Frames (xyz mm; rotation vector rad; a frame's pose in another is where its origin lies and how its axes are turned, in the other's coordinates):
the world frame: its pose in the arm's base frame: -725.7 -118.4 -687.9 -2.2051 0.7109 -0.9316
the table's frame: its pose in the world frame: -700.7 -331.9 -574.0 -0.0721 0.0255 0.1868
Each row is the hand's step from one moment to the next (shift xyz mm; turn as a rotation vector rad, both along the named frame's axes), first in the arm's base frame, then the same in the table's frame.
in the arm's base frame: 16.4 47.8 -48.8 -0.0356 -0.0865 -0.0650
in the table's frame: -44.0 4.4 54.6 0.0307 0.1090 -0.0124
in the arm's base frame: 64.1 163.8 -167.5 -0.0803 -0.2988 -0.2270
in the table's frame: -146.7 12.2 193.2 0.1278 0.3617 -0.0090
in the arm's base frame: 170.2 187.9 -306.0 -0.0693 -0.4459 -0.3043
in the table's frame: -151.4 61.5 362.2 0.2276 0.4944 0.0043
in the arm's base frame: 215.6 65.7 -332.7 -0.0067 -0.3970 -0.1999
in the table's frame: -38.2 129.6 378.5 0.2528 0.3656 0.0033
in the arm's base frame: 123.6 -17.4 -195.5 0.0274 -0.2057 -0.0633
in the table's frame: 20.5 107.5 204.5 0.1593 0.1473 0.0012
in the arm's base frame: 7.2 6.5 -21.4 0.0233 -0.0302 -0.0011
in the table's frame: -7.8 9.7 19.9 0.0360 0.0080 0.0099
